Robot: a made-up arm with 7 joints. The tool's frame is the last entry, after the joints.
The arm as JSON. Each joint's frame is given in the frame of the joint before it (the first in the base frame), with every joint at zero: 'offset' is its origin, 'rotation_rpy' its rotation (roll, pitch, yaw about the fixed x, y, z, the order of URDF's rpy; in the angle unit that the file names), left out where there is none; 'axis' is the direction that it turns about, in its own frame. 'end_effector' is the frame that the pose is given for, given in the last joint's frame.
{
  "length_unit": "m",
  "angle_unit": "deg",
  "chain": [
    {
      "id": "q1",
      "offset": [
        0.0,
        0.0,
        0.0
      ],
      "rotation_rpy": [
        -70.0,
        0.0,
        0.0
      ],
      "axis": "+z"
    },
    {
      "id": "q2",
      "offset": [
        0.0,
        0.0,
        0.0
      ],
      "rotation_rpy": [
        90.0,
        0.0,
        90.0
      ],
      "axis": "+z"
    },
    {
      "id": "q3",
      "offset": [
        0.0,
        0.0,
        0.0
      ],
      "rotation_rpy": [
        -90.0,
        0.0,
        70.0
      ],
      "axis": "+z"
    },
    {
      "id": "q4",
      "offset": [
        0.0,
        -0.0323,
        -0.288
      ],
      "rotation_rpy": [
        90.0,
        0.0,
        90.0
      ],
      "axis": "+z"
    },
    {
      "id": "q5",
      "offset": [
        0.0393,
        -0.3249,
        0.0
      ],
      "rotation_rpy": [
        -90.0,
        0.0,
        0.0
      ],
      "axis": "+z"
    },
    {
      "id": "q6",
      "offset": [
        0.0,
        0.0,
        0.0
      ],
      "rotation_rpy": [
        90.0,
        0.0,
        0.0
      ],
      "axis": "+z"
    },
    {
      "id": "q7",
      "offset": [
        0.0,
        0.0,
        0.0
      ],
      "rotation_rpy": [
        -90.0,
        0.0,
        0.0
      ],
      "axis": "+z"
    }
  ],
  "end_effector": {
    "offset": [
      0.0,
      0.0,
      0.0
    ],
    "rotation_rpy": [
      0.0,
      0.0,
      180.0
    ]
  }
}
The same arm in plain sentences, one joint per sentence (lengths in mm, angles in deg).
The arm has seven revolute joints in a row. What follows holds with every joint at zero, and every direction is one of the base frame's.
The first joint lies at the same point as the base frame's origin and turns about the direction (0, 0.9397, 0.342).
The second joint lies at the same point as the first joint and turns about +x.
The third joint lies at the same point as the second joint and turns about +z.
The fourth joint lies 32.3 mm along +x and 288.0 mm along -z from the third joint and turns about +y.
The fifth joint lies 39.3 mm along -x and 324.9 mm along -z from the fourth joint and turns about +z.
The sixth joint lies at the same point as the fifth joint and turns about +y.
The seventh joint lies at the same point as the sixth joint and turns about +z.
The tool frame, which is the frame that the pose is given for, lies at the same point as the seventh joint; its axes are parallel to the base frame's.

